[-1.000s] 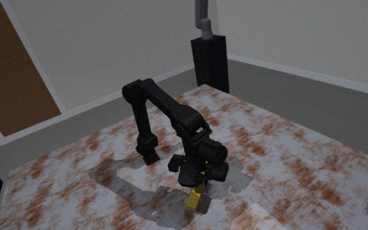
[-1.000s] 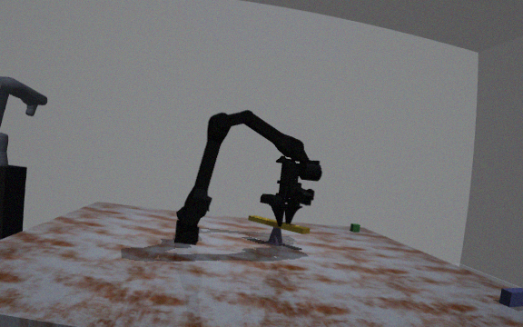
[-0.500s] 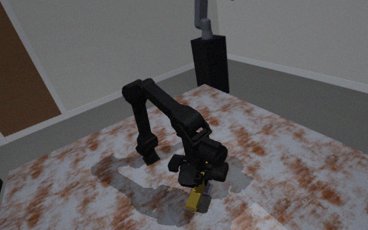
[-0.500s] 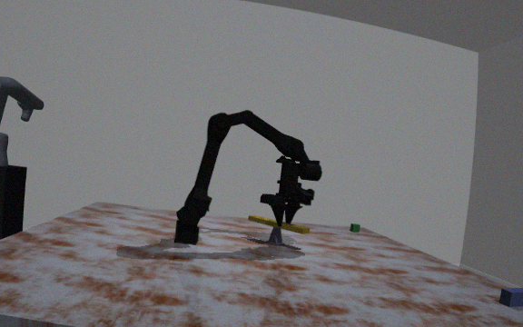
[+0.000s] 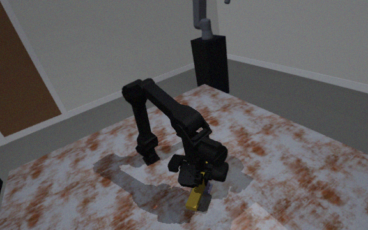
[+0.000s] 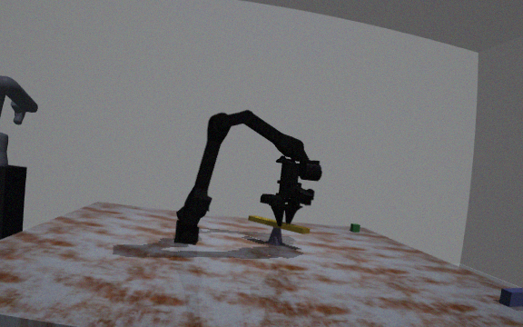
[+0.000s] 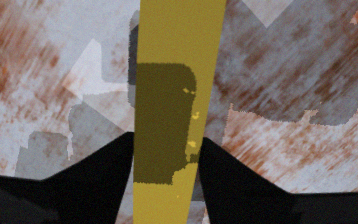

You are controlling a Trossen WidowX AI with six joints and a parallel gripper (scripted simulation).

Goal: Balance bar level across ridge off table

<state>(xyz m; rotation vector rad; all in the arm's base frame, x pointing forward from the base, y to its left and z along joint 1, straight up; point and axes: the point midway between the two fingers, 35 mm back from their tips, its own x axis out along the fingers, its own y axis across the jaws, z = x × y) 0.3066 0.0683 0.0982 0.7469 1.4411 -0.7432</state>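
The bar is 20 mm to the left of my gripper tip and 20 mm behind it. Also, from my gripper tip: blue block: 570 mm to the right, 430 mm ahead, 50 mm below; green cube: 430 mm to the left, 430 mm ahead, 50 mm below.
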